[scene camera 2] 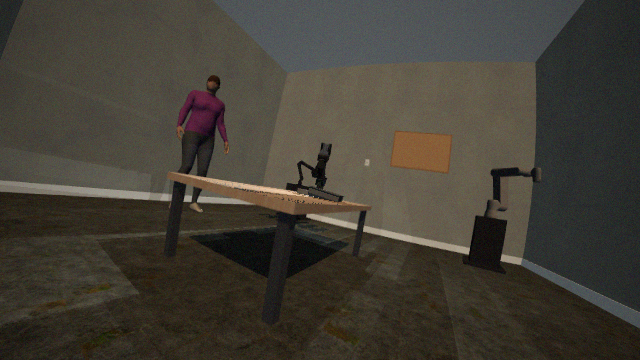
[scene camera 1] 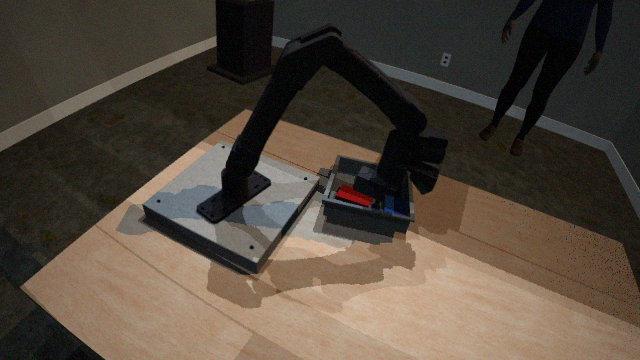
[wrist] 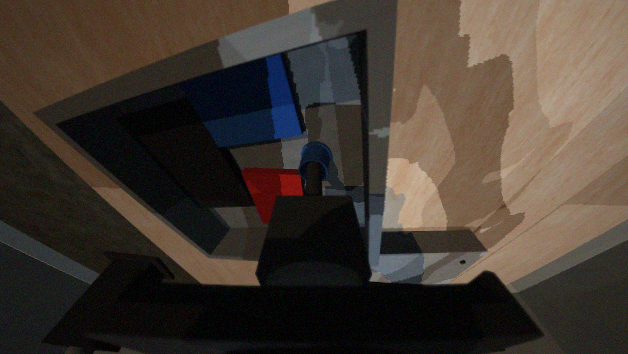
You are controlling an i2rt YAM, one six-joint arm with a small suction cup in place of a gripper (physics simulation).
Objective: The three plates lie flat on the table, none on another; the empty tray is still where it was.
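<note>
A grey tray sits flat on the wooden table, right beside the arm's base plate. Three plates lie inside it, overlapping. They are a red plate, a blue plate and a dark grey plate. My suction cup reaches down into the tray and presses on its floor, between the red plate and the tray's side wall. In scene camera 1 the wrist hides the cup.
The grey base plate carries the arm just left of the tray. A person stands beyond the table's far side. A second arm on a black pedestal stands by the wall. The table's edges lie far from the tray.
</note>
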